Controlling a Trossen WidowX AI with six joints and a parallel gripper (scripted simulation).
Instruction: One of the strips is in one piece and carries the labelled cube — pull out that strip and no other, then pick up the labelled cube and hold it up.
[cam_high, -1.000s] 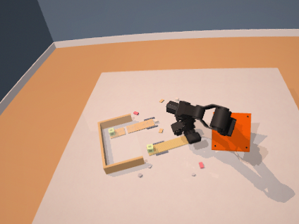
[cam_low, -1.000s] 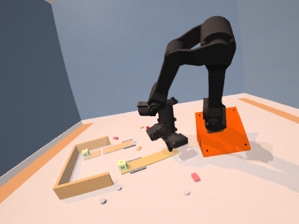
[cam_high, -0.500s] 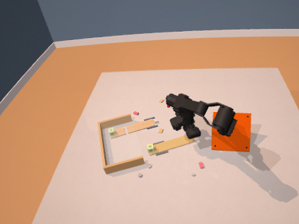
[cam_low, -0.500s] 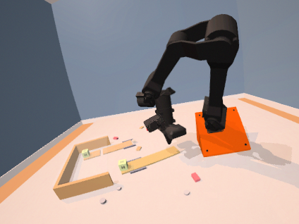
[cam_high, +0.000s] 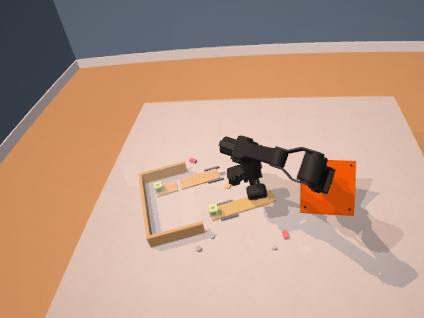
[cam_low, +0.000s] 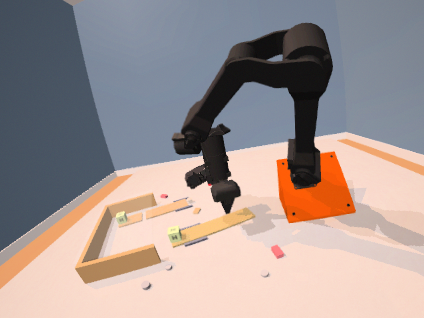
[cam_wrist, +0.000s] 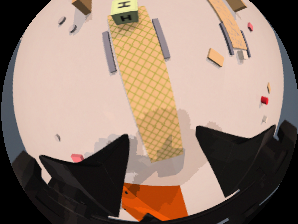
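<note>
Right now the strip is 4 cm ahead of my gripper tip, 2 cm to the left of it and 5 cm below it.
</note>
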